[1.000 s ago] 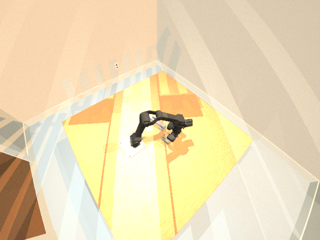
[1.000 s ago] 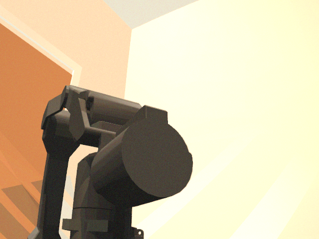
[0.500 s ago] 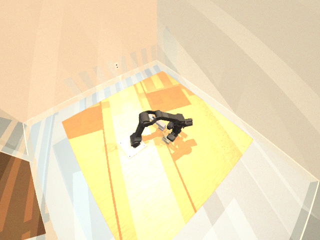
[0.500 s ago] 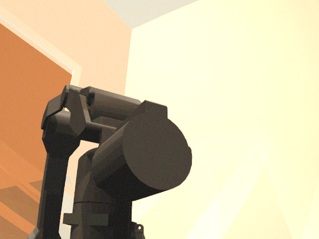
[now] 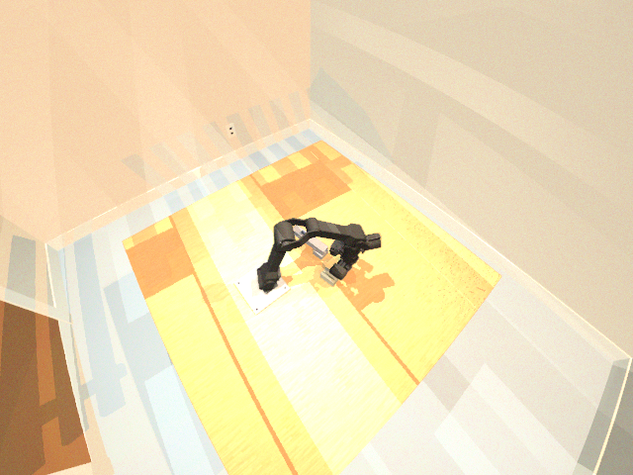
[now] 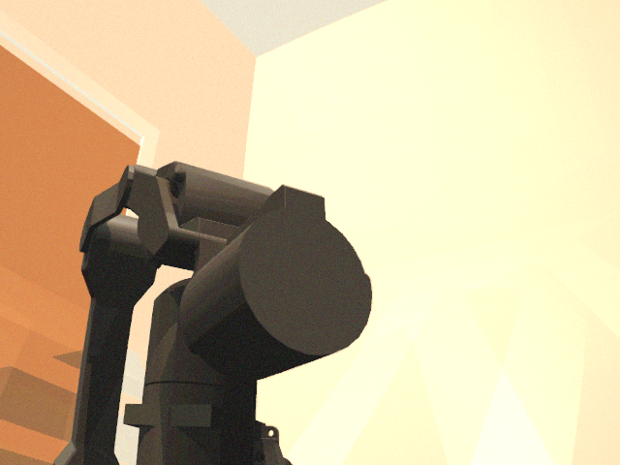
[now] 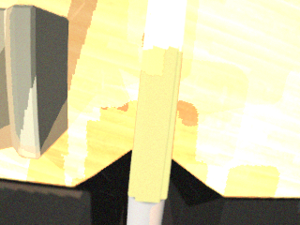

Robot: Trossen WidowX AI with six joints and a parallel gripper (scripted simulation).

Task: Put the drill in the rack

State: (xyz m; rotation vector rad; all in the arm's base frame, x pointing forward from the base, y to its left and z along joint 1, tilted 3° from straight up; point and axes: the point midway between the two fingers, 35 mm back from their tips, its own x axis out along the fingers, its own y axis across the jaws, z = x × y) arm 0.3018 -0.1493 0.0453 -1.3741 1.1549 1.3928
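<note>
The drill lies 1 cm behind my gripper tip, 4 cm to the left of it and 3 cm above it. Round my gripper tip: key: 5 cm behind, 23 cm to the left, 2 cm above; then grey block: 8 cm behind, 2 cm to the left, 1 cm below.
</note>
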